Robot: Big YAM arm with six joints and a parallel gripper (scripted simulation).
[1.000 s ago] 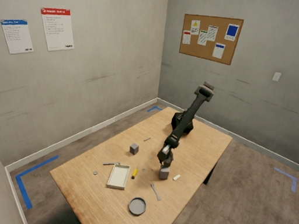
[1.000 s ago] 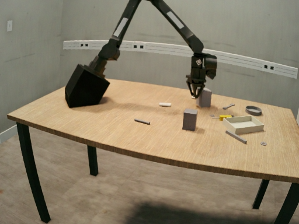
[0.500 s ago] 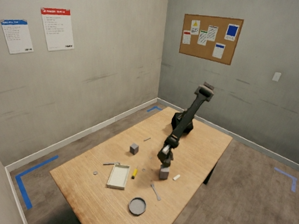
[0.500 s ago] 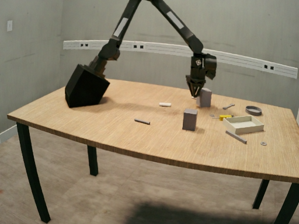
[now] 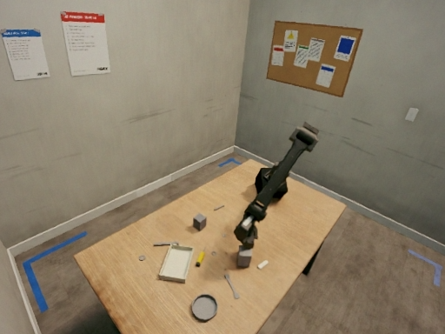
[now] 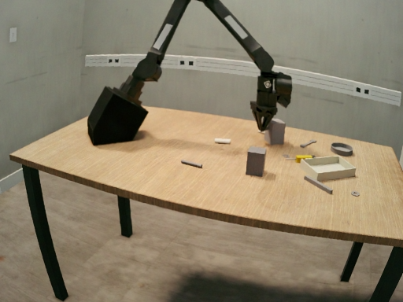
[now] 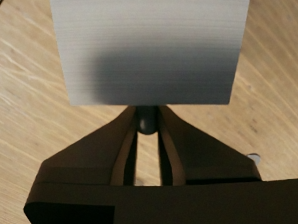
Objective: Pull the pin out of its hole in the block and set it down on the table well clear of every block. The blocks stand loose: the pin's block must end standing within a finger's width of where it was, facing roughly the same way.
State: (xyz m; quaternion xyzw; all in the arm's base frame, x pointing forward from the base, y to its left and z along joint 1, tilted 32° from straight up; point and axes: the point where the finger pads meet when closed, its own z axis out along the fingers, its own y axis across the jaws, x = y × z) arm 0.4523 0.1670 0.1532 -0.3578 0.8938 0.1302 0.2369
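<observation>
Now: the short grey pin 30 mm to the left of my hand and 20 mm ahead of it. From my hand the other things lie so: spanner (170 mm ahead, 110 mm to the left, 50 mm below); white tray (300 mm ahead, 130 mm to the right, 40 mm below); grey ring dish (320 mm ahead, 120 mm to the left, 40 mm below).
</observation>
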